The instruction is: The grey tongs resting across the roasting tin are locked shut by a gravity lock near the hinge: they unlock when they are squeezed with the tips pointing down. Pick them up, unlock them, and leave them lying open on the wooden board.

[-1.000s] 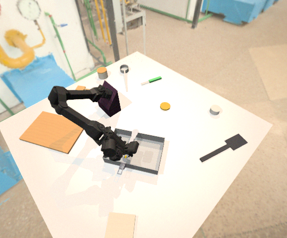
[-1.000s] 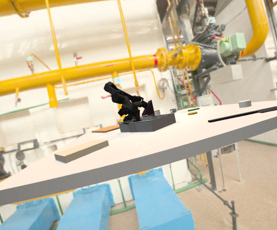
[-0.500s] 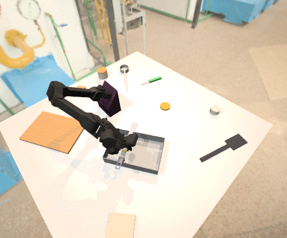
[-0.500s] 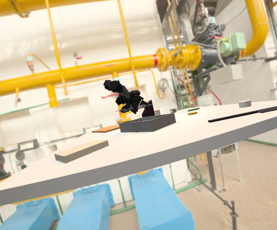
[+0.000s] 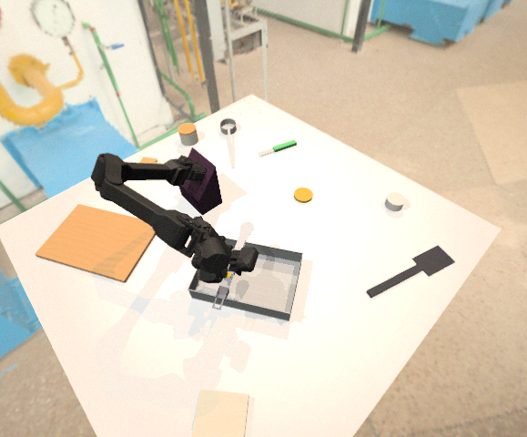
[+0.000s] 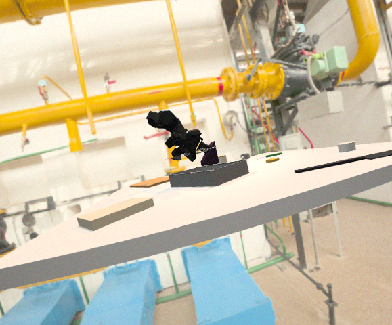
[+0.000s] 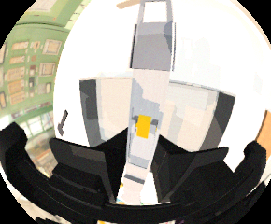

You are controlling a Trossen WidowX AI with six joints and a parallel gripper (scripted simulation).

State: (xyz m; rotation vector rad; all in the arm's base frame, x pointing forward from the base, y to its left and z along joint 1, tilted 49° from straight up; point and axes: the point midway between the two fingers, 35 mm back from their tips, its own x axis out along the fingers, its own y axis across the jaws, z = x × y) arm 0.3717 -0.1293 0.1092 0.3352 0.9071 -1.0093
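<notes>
The yellow lock piece is 30 mm to the right of my gripper tip and 30 mm above it. From my gripper tip the other things lie so: wooden board 490 mm behind, 220 mm to the right, 90 mm below; then pale block 290 mm to the right, 240 mm ahead, 90 mm below; then grey roasting tin 70 mm below, 40 mm to the left, 10 mm behind.
</notes>
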